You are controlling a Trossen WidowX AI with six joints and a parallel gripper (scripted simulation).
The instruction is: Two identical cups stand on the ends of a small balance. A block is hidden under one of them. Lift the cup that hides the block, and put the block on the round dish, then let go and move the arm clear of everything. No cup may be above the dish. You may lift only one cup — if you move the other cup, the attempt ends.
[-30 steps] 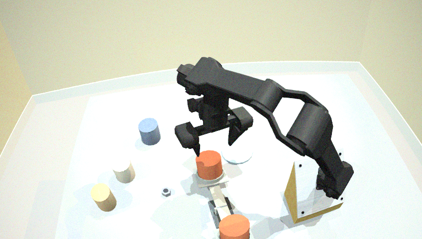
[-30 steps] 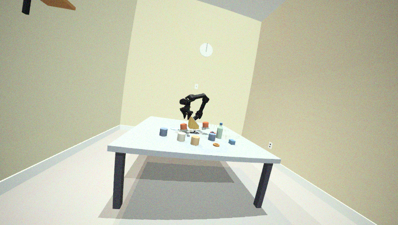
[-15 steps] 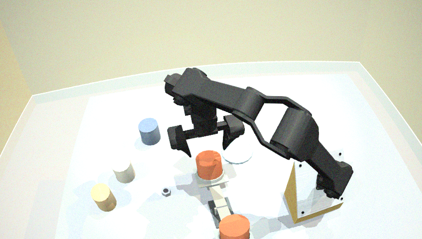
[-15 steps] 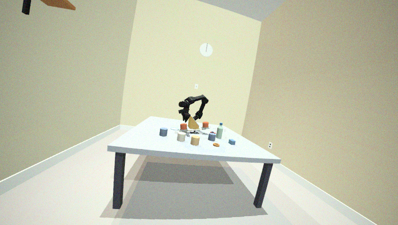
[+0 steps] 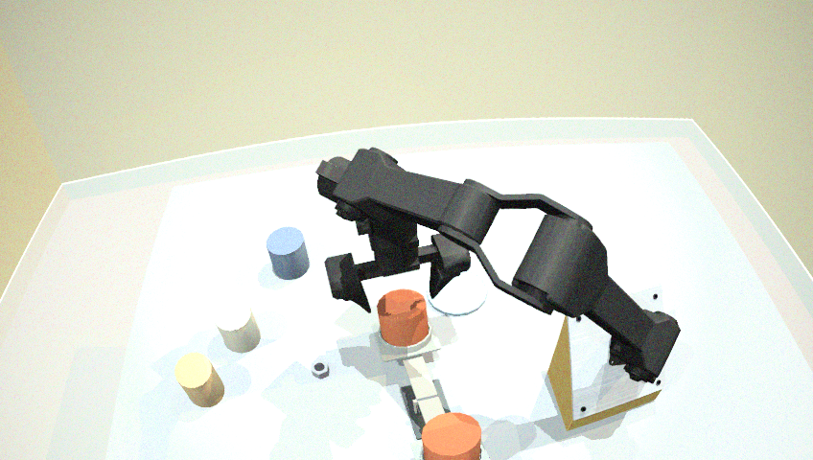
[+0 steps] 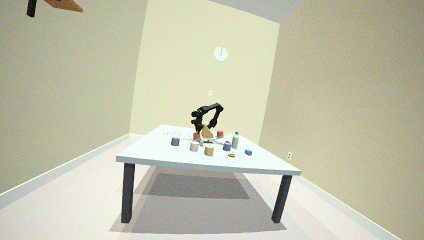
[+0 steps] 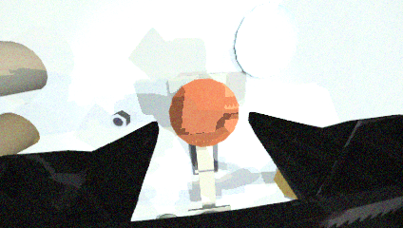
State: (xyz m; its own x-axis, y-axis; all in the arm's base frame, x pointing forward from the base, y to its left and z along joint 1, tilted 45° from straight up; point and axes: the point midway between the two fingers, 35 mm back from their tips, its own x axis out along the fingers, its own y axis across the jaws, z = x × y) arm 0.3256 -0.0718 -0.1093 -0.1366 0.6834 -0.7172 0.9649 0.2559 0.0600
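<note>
The small green block lies 50 mm below my gripper tip. The rest, counted from my gripper tip: small grey nut 130 mm ahead, 60 mm to the left, 90 mm below; round dish 90 mm behind, 100 mm to the right, 90 mm below; small balance 30 mm behind, 130 mm to the left, 60 mm below.
</note>
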